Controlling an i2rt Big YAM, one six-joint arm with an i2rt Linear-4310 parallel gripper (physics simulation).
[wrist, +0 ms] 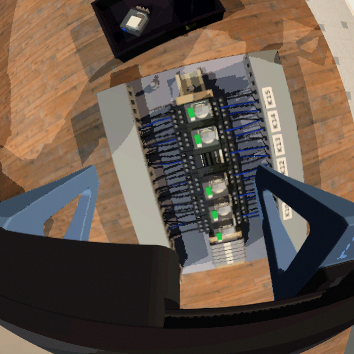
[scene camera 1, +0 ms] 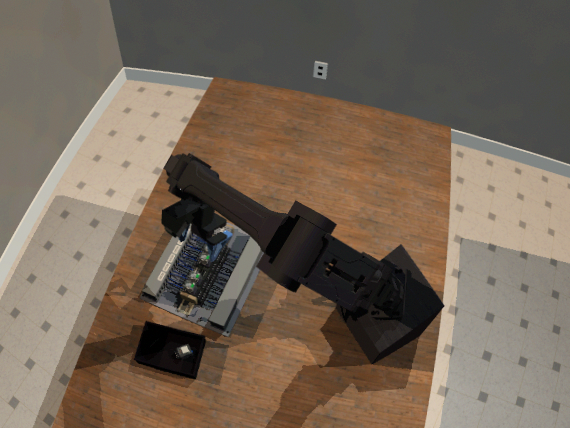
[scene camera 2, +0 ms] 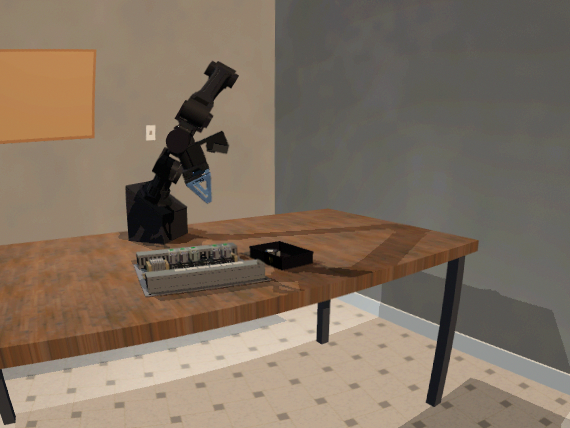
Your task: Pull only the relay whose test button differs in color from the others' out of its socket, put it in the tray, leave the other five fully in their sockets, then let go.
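Places are measured from the arm's base along level axes (x back, y up, z left), in metres.
Pixels of known places: gripper, fingertip midpoint: (wrist: 175, 173) (scene camera 1: 197, 250) (scene camera 2: 208, 198); arm's base at its link origin: (scene camera 1: 388, 293) (scene camera 2: 154, 196).
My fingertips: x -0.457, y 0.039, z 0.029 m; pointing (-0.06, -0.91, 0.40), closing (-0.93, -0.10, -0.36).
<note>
Ahead of a thing's pixels: the offset from my fingertips to its top centre. Level surfaces: height alone.
One relay @[dx +0.004, dy -0.171, dz +0.201 m] (scene camera 1: 184, 350) (scene camera 2: 272, 251) (wrist: 134, 21) with a pale face lies loose in the black tray @[dx -0.030, dy -0.160, dz +0.208 m] (scene camera 1: 162, 368) (scene camera 2: 298, 259) (wrist: 170, 44); a small blue spot shows at its edge in the wrist view. Five relays stand in the socket row, each with a green button; in the wrist view they are a first @[dx -0.026, dy -0.126, dz +0.035 m] (wrist: 201, 110), a second @[dx -0.022, dy -0.126, dz +0.005 m] (wrist: 207, 136), a third @[dx -0.015, dy -0.126, dz -0.055 m] (wrist: 216, 186), a fourth @[dx -0.012, dy -0.126, dz -0.085 m] (wrist: 220, 210) and a fifth @[dx -0.008, dy -0.126, dz -0.115 m] (wrist: 225, 232). An empty socket @[dx -0.017, dy -0.163, dz -0.040 m] (wrist: 211, 159) lies between the second and third. My gripper (scene camera 2: 207, 200) (wrist: 175, 173) is open and empty, high above the panel and apart from the tray.
Grey wire ducts, the left one @[dx +0.084, dy -0.152, dz -0.041 m] (wrist: 122, 145) and the labelled right one @[dx -0.115, dy -0.152, dz -0.065 m] (wrist: 289, 125), flank the sockets with blue wires between. A beige end block @[dx -0.029, dy -0.155, dz +0.055 m] (wrist: 194, 96) stands at the tray end of the row. The panel and tray rest on the wooden table @[dy -0.195 m] (scene camera 1: 320, 150) (scene camera 2: 350, 240).
</note>
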